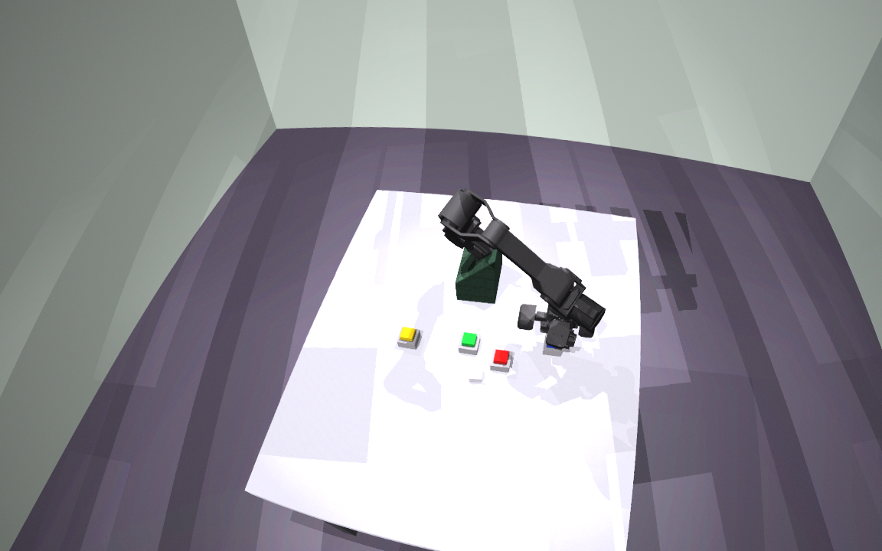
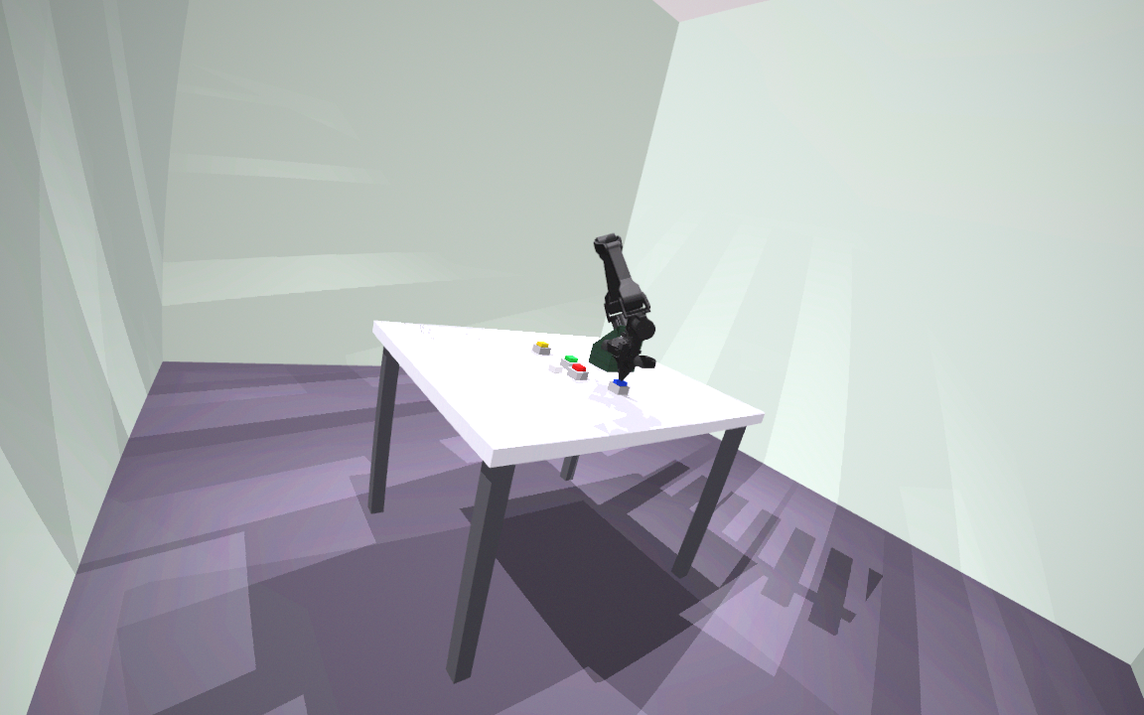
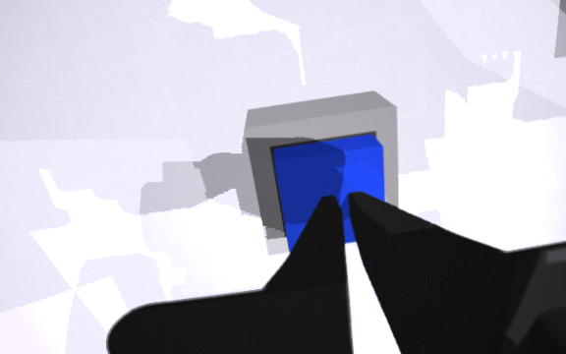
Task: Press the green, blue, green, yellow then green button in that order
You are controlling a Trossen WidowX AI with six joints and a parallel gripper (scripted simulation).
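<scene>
My gripper tip is now 1 cm above the blue button. The rest, counted from my gripper tip: green button 21 cm to the right, 3 cm ahead; then white block 17 cm to the right, 12 cm ahead, 3 cm below; then red button 12 cm to the right, 7 cm ahead.
</scene>
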